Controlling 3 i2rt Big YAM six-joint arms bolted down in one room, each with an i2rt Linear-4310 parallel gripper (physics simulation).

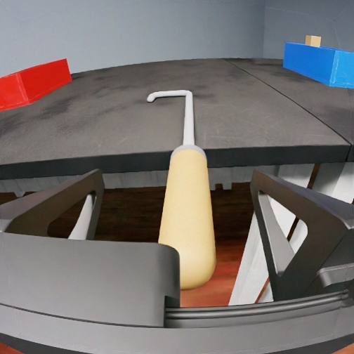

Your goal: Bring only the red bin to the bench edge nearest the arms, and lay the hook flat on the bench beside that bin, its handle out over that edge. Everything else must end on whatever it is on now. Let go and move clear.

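The hook lies on the dark bench, its grey shaft running back and its bent tip pointing left. Its tan wooden handle sticks out over the near bench edge. The arm1 gripper is open, its two fingers wide apart on either side of the handle, with a gap on both sides. The handle's end is partly hidden by the gripper body. The red bin stands on the bench at the left, partly cut off by the frame. Arm2 and arm3 do not show.
A blue bin stands at the back right of the bench, with a small tan block showing above its rim. A seam runs across the bench top to the right of the hook. White bench legs stand below the bench at the right.
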